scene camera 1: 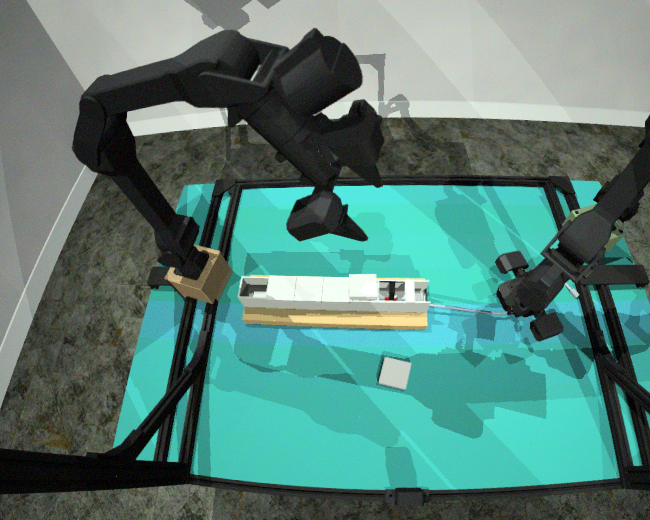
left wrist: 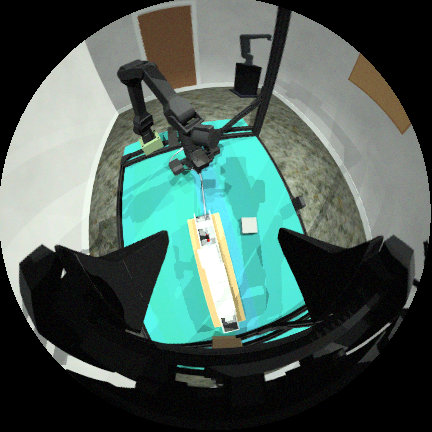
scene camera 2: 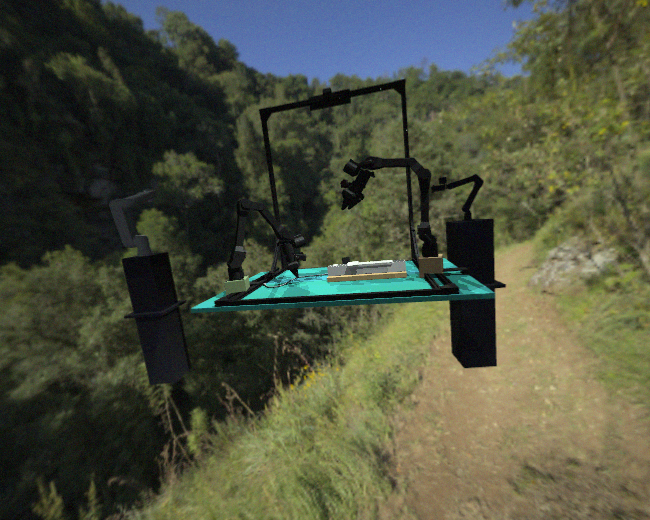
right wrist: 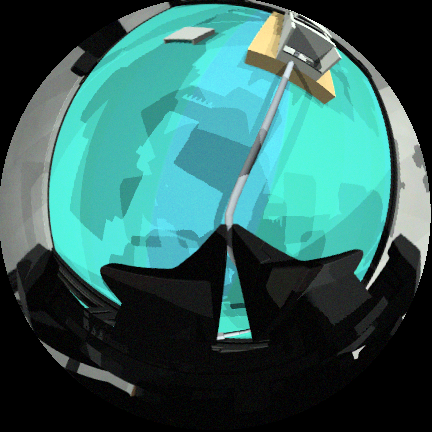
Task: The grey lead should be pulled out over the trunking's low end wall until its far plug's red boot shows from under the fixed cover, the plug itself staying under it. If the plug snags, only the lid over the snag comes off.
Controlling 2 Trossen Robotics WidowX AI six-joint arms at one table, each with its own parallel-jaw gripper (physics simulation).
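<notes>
The white trunking lies on a wooden base. White lids cover its middle; one raised white piece stands higher beside an open stretch. A small red patch shows there by a black crosspiece; plug details are too small to tell. The grey lead leaves over the right end wall in scene camera 1, nearly straight, to my right gripper, shut on it. My left gripper is open and empty, high above the trunking.
A loose white lid lies on the table below the trunking in scene camera 1. The lead's white free end shows beyond my right gripper. A black frame borders the table, with an upright post.
</notes>
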